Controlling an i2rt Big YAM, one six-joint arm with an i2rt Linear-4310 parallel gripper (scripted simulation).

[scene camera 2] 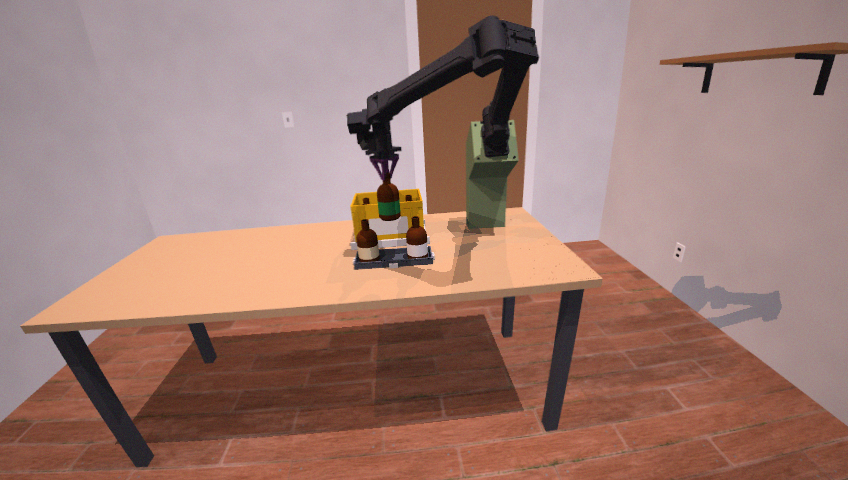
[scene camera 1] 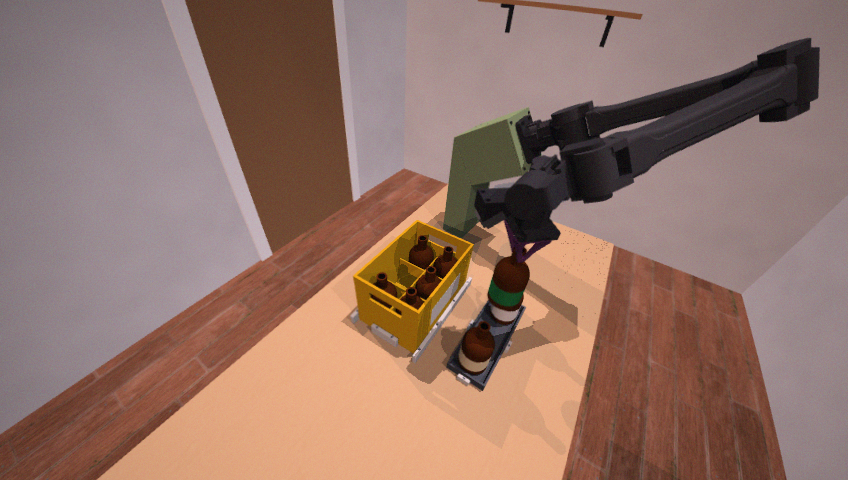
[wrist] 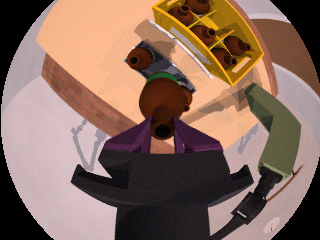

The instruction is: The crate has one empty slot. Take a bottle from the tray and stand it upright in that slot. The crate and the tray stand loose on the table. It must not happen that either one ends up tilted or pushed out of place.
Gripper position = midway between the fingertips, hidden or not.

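Observation:
Yellow crate [scene camera 1: 411, 329], glass bottle [scene camera 1: 510, 278], my gripper [scene camera 1: 517, 256]. My gripper again, scene camera 2 [scene camera 2: 386, 179]. Wrist view, gripper there too [wrist: 162, 120].

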